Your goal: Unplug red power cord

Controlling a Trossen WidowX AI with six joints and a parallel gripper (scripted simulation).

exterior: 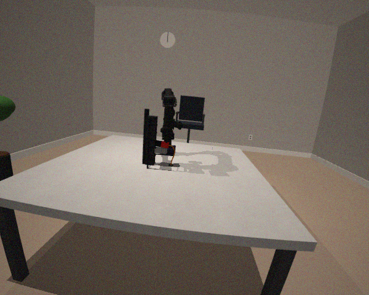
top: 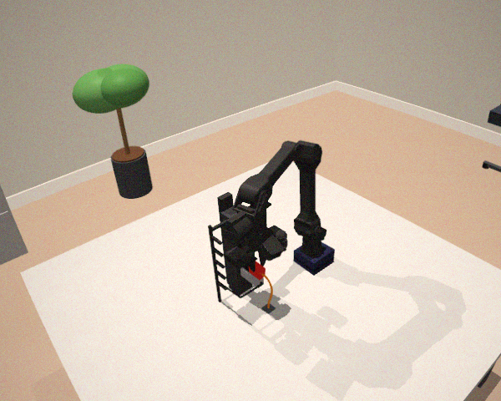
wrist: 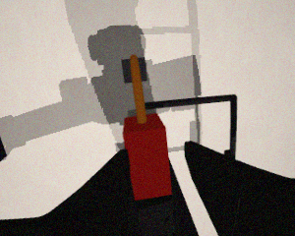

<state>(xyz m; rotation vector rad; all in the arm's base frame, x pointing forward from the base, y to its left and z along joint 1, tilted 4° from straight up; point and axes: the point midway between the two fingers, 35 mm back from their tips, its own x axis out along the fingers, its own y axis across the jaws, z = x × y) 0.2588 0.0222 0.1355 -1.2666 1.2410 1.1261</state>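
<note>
My gripper tip is now 30 mm to the left of the red plug and 10 mm above it.
</note>
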